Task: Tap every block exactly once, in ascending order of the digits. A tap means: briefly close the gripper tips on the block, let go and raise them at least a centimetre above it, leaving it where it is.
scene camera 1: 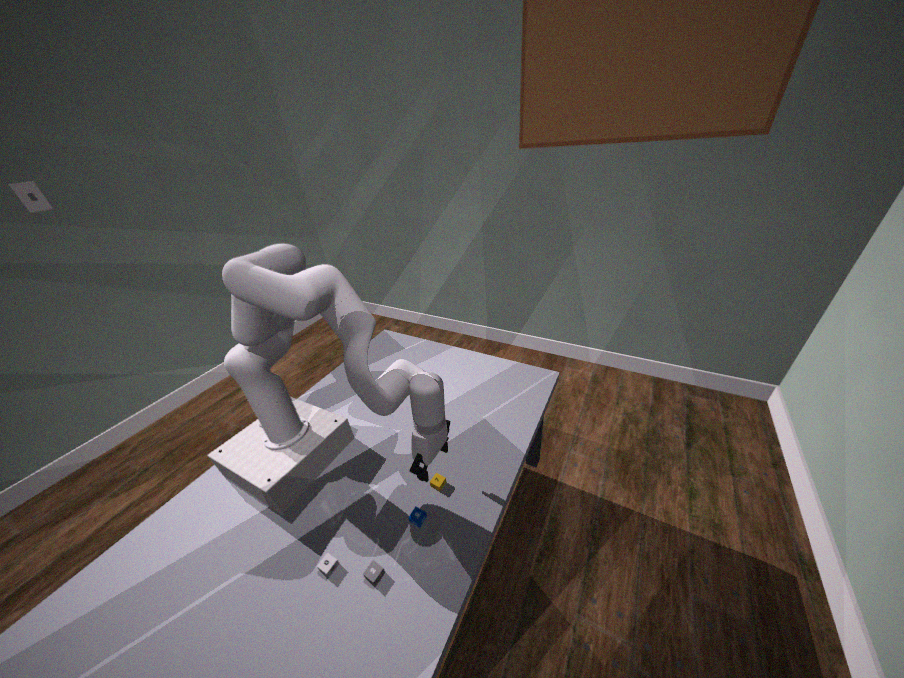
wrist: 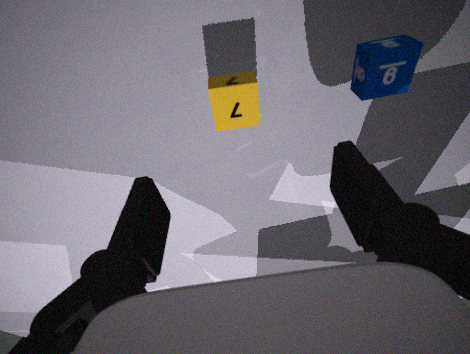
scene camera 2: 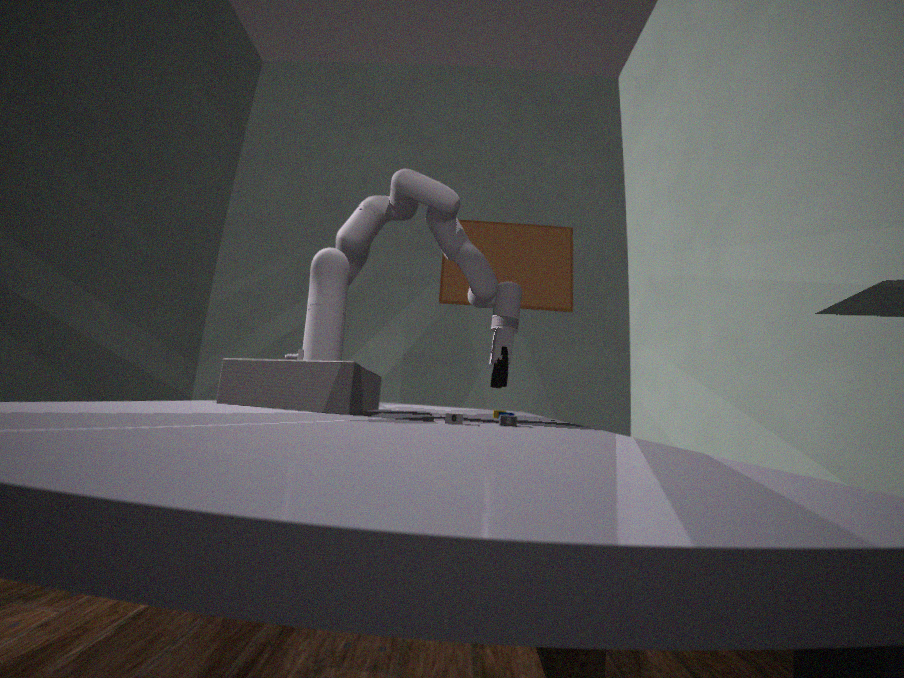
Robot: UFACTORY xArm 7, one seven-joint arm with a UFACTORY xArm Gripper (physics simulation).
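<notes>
My gripper point(scene camera 1: 432, 456) point(scene camera 2: 499, 385) point(wrist: 244, 180) is open and empty, its fingers wide apart. It hangs well above the yellow block point(scene camera 1: 437, 480) point(scene camera 2: 497, 413) point(wrist: 236, 108), which shows a 7, upside down in the wrist view. The blue block point(scene camera 1: 417, 516) point(wrist: 387, 70) lies to its right in the wrist view and bears an underlined digit, apparently a 9 seen upside down. A white block point(scene camera 1: 327, 564) point(scene camera 2: 454, 418) and a grey block point(scene camera 1: 373, 571) point(scene camera 2: 508, 421) sit nearer the front in scene camera 1; their digits are too small to read surely.
The blocks rest on the grey-white table point(scene camera 1: 182, 620) point(scene camera 2: 328, 481). The arm's box base point(scene camera 1: 281, 459) point(scene camera 2: 284, 383) stands on the table to the left of the blocks. The table's long edge runs to their right in scene camera 1. Dark shadows cross the table.
</notes>
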